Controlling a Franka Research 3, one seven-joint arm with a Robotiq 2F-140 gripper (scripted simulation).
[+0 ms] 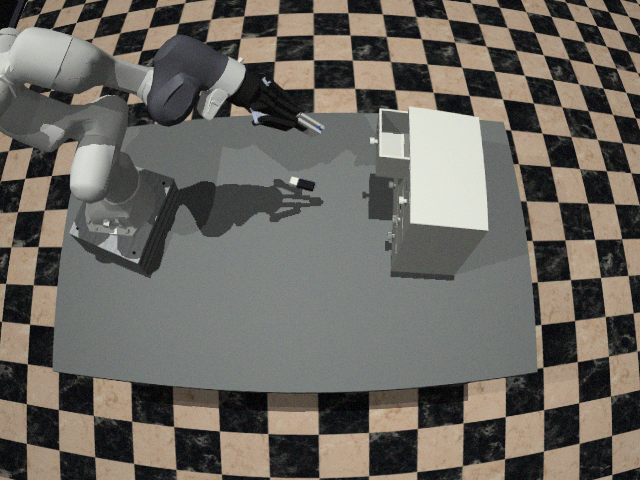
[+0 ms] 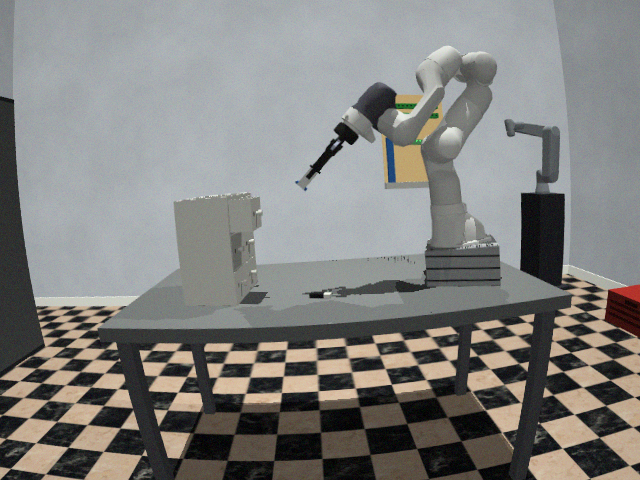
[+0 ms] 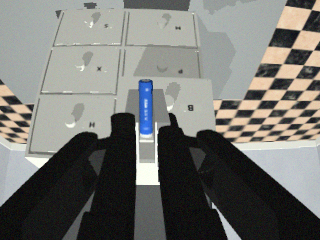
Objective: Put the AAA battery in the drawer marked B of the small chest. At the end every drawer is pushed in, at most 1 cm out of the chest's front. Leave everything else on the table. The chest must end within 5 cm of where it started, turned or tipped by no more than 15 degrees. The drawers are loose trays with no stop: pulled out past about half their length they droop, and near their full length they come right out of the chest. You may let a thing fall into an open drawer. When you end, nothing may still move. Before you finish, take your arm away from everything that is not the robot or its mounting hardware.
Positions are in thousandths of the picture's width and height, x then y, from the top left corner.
my gripper: image 1 495,274; image 2 470,389; image 3 455,444
white chest: image 1 701,422; image 2 318,489; image 3 120,669
